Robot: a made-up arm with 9 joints.
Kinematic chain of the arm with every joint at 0, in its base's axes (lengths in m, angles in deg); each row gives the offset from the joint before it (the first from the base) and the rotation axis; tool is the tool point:
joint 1: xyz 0 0 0.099 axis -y
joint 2: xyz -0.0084 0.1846 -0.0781 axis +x
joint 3: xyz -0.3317 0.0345 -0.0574 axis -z
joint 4: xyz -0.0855 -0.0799 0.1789 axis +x
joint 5: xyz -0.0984 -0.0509 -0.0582 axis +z
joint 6: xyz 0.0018 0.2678 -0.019 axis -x
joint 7: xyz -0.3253 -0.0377 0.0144 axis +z
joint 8: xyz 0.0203 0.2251 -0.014 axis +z
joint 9: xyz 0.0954 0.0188 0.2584 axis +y
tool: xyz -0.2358 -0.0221 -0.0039
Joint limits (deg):
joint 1: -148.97..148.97
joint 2: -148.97..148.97
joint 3: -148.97..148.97
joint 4: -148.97..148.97
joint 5: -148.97..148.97
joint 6: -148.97..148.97
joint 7: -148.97..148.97
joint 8: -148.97..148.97
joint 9: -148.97..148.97
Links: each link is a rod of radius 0.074 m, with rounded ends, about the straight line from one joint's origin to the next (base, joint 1, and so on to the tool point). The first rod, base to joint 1, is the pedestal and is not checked.
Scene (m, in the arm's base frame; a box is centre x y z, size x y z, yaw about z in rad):
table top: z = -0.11
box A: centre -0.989 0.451 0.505 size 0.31 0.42 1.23 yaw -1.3
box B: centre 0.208 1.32 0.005 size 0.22 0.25 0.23 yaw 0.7
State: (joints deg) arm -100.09 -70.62 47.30 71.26 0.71 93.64 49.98 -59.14 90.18
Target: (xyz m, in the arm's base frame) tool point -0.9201 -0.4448 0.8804
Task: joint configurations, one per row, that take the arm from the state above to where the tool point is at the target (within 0.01 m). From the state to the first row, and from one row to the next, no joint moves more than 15 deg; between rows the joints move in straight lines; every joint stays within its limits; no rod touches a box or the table.
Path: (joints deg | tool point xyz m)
1: -108.68 -75.19 38.95 74.64 4.84 84.55 43.83 -57.76 76.25 | -0.2701 1.0582 0.9396
2: -117.26 -79.75 30.59 78.02 8.96 75.47 37.68 -56.38 62.31 | -0.0261 0.9827 1.1395
3: -125.85 -84.32 22.24 81.40 13.09 66.38 31.53 -55.00 48.38 | 0.2802 0.8860 1.2191
4: -134.43 -88.89 13.89 84.78 17.21 57.30 25.38 -53.62 34.44 | 0.5922 0.7893 1.1659
5: -124.02 -95.94 19.04 79.15 20.54 70.56 33.86 -52.73 45.84 | 0.1804 0.6859 1.3807
6: -113.60 -103.00 24.19 73.52 23.87 83.83 42.34 -51.85 57.23 | -0.2656 0.5130 1.4252
7: -103.19 -110.05 29.34 67.89 27.20 97.10 50.81 -50.97 68.63 | -0.6587 0.2786 1.2977
8: -92.77 -117.11 34.49 62.27 30.53 110.37 59.29 -50.09 80.02 | -0.9124 0.0053 1.0412
9: -88.15 -125.55 44.50 63.23 39.88 102.89 62.43 -55.00 73.23 | -0.9566 -0.2153 0.9668
10: -83.54 -133.99 54.51 64.19 49.23 95.40 65.56 -59.91 66.45 | -0.9201 -0.4448 0.8804

